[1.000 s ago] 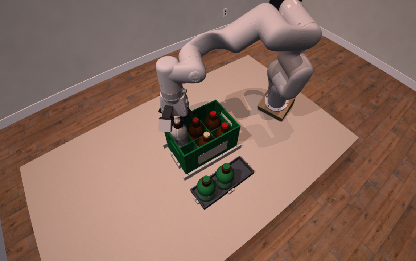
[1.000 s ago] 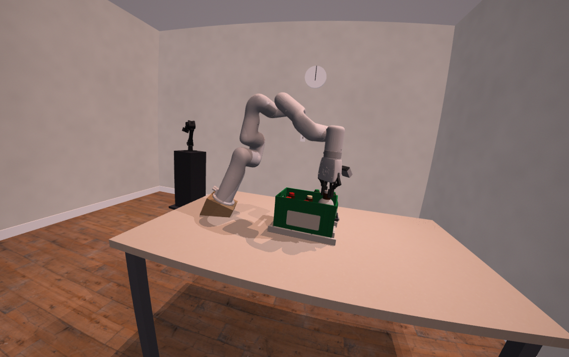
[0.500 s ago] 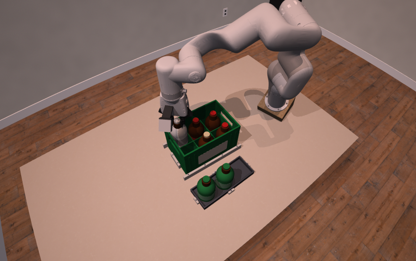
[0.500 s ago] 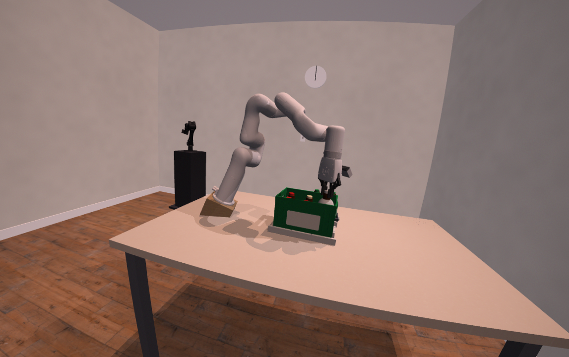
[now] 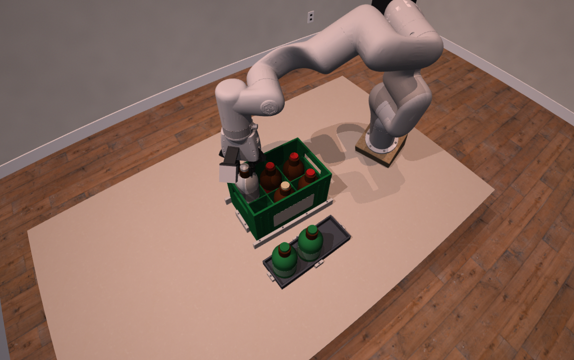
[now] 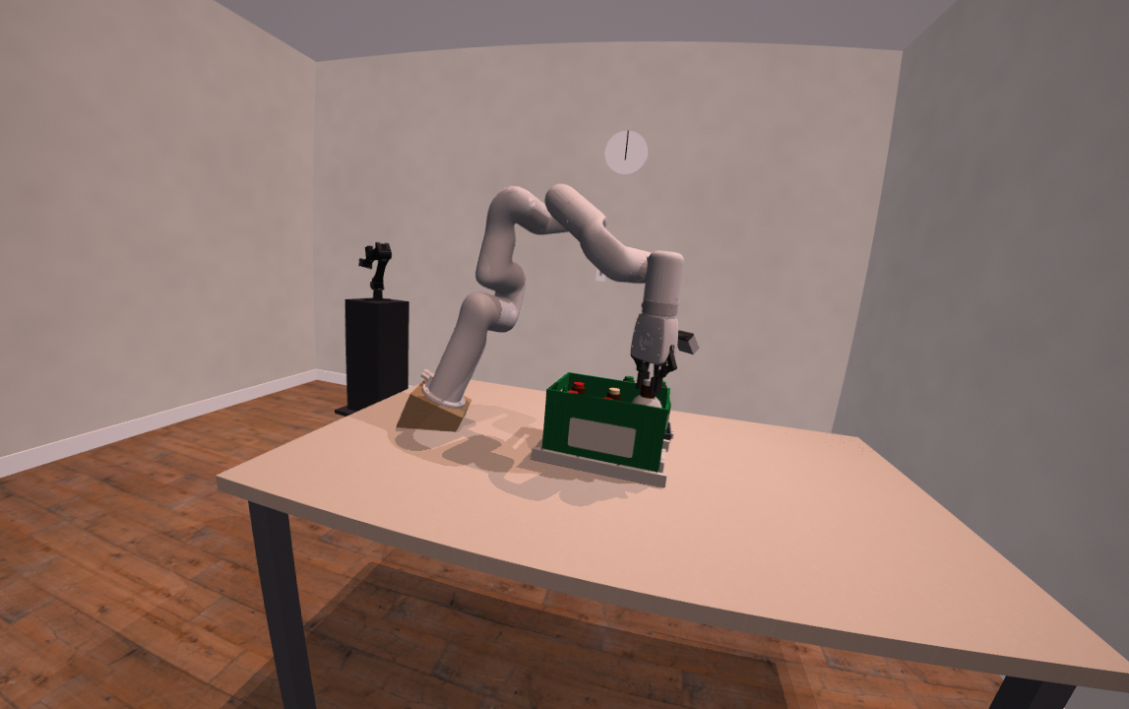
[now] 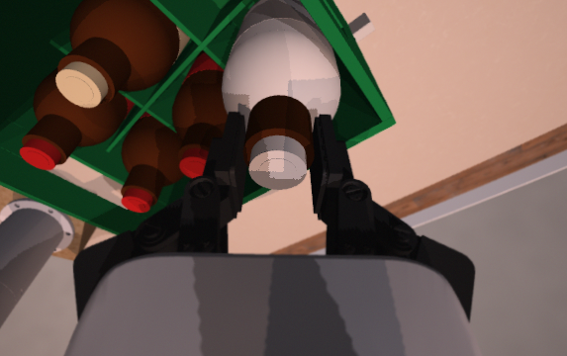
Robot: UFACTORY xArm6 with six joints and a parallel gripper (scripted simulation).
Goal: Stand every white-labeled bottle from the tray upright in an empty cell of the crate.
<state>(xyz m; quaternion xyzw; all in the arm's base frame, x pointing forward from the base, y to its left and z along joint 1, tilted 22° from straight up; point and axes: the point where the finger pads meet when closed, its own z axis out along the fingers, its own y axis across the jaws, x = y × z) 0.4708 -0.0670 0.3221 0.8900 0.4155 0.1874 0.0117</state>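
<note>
The white-labeled bottle lies 70 mm below my hand. The rest, counted from my hand: tray: 80 mm behind, 240 mm to the left, 200 mm below; crate: 90 mm behind, 40 mm to the left, 130 mm below.
</note>
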